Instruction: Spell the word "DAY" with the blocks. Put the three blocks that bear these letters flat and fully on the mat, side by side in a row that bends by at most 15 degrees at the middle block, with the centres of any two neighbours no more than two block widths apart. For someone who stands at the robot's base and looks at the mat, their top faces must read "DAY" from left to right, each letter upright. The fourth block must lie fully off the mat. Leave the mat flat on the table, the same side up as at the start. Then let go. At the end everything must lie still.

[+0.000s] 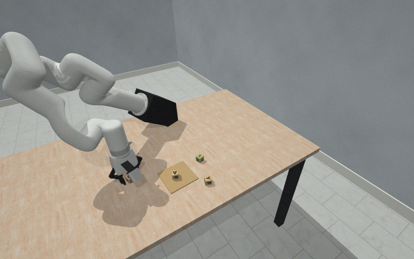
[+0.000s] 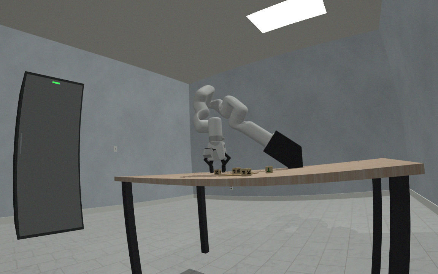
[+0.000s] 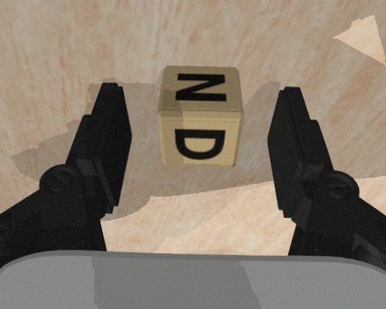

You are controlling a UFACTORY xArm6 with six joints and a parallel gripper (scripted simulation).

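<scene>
My gripper is now 1 cm above the D block. Round my hand: mat: 11 cm ahead, 18 cm to the left, 3 cm below.
</scene>
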